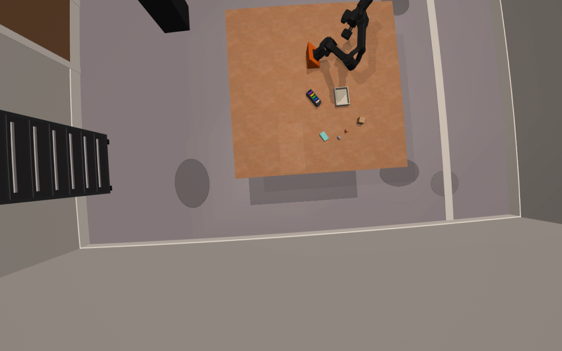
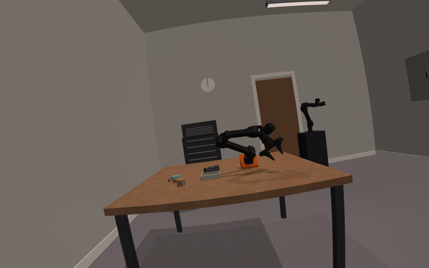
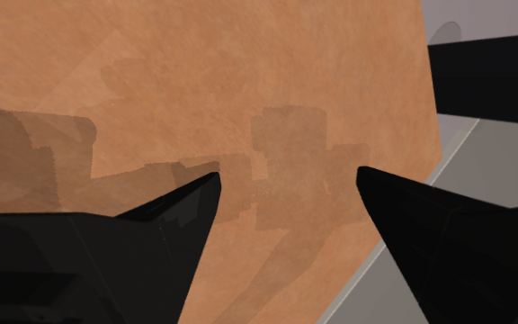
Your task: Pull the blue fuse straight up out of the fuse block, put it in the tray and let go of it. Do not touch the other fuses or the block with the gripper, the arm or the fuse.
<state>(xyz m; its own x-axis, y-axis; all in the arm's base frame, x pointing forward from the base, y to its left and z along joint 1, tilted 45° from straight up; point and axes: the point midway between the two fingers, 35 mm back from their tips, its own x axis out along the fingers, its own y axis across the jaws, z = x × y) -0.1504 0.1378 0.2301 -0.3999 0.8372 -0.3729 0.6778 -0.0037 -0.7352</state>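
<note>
Right now my gripper tip is 480 mm short of the blue fuse, 300 mm to the left of it and 60 mm above it. Round my gripper tip: pale tray: 470 mm ahead, 100 mm to the right, 90 mm below; green fuse: 460 mm ahead, 310 mm to the right, 60 mm below; yellow fuse: 440 mm ahead, 320 mm to the right, 60 mm below.
</note>
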